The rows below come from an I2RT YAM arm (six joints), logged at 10 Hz.
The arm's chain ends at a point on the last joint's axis. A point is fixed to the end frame.
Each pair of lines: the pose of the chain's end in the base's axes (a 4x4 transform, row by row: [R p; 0 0 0 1], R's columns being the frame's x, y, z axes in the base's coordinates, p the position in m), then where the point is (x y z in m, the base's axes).
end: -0.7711, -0.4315, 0.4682, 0.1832; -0.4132, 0.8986, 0.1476, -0.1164; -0.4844, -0.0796, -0.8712, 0.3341; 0, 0, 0, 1
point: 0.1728 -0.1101 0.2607
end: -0.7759, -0.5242, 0.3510, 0.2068; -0.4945, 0.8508, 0.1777, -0.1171; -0.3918, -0.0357, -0.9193, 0.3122; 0, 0, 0, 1
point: 0.1877 -0.1131 0.2404
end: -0.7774, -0.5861, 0.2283, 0.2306; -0.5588, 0.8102, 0.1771, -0.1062; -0.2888, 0.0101, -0.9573, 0.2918; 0, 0, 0, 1
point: 0.2030 -0.1055 0.2227
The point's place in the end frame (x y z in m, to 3 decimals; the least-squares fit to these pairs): 0.041 0.016 0.060
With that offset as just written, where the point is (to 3 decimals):
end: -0.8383, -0.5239, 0.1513, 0.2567; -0.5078, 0.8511, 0.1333, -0.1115; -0.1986, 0.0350, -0.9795, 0.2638; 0, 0, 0, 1
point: 0.223 -0.111 0.197
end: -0.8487, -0.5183, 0.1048, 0.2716; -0.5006, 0.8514, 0.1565, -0.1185; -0.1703, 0.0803, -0.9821, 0.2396; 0, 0, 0, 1
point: 0.235 -0.116 0.175
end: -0.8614, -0.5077, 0.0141, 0.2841; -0.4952, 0.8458, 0.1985, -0.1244; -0.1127, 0.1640, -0.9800, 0.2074; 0, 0, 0, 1
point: 0.242 -0.119 0.147
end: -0.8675, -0.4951, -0.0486, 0.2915; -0.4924, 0.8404, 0.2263, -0.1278; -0.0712, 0.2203, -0.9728, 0.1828; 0, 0, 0, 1
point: 0.245 -0.121 0.125
